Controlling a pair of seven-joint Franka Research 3 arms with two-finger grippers.
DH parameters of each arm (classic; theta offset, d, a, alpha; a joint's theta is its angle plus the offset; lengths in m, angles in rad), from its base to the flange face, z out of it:
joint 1: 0 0.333 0 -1.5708
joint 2: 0 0 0 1.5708
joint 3: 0 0.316 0.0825 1.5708
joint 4: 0 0 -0.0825 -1.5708
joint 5: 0 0.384 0 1.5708
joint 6: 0 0 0.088 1.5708
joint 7: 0 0.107 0 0
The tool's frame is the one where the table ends.
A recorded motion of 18 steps. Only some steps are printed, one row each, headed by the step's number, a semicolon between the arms.
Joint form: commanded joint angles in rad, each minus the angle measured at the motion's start. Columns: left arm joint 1, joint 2, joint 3, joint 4, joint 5, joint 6, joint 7; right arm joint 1, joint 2, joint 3, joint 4, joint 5, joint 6, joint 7.
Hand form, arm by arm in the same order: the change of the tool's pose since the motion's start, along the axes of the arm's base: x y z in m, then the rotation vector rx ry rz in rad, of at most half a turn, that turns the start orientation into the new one. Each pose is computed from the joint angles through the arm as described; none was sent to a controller.
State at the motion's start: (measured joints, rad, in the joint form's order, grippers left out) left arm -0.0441 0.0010 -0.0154 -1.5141 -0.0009 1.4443 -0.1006; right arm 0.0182 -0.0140 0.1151 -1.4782 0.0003 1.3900 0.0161
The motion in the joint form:
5: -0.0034 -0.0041 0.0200 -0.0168 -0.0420 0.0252 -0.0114; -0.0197 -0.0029 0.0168 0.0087 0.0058 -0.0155 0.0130
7: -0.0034 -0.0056 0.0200 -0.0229 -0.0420 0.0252 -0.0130; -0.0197 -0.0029 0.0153 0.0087 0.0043 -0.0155 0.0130
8: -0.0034 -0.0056 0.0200 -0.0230 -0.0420 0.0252 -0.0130; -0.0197 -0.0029 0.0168 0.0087 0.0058 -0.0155 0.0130
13: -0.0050 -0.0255 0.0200 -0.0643 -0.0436 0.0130 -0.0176; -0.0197 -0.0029 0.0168 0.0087 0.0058 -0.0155 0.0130
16: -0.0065 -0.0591 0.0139 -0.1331 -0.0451 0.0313 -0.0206; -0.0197 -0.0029 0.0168 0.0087 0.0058 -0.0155 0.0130
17: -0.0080 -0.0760 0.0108 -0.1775 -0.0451 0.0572 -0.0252; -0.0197 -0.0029 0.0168 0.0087 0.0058 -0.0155 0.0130
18: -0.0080 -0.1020 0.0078 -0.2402 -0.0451 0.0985 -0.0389; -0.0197 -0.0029 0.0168 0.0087 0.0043 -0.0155 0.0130
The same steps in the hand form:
5: 0.0016 0.0041 -0.0034 -0.0418 -0.0101 0.0265; -0.0027 -0.0010 0.0042 0.0036 0.0045 -0.0152
7: 0.0011 0.0041 -0.0054 -0.0414 -0.0055 0.0281; -0.0026 -0.0020 0.0042 0.0021 0.0043 -0.0169
8: 0.0011 0.0041 -0.0054 -0.0414 -0.0054 0.0281; -0.0027 -0.0010 0.0042 0.0036 0.0045 -0.0152
13: -0.0071 0.0034 -0.0147 -0.0408 0.0284 0.0312; -0.0027 -0.0010 0.0042 0.0036 0.0045 -0.0152
16: -0.0171 -0.0003 -0.0272 -0.0406 0.0455 0.0278; -0.0027 -0.0010 0.0042 0.0036 0.0045 -0.0152
17: -0.0209 -0.0025 -0.0369 -0.0397 0.0473 0.0290; -0.0027 -0.0010 0.0042 0.0036 0.0045 -0.0152
18: -0.0267 -0.0036 -0.0494 -0.0382 0.0429 0.0415; -0.0027 -0.0012 0.0042 0.0021 0.0043 -0.0154

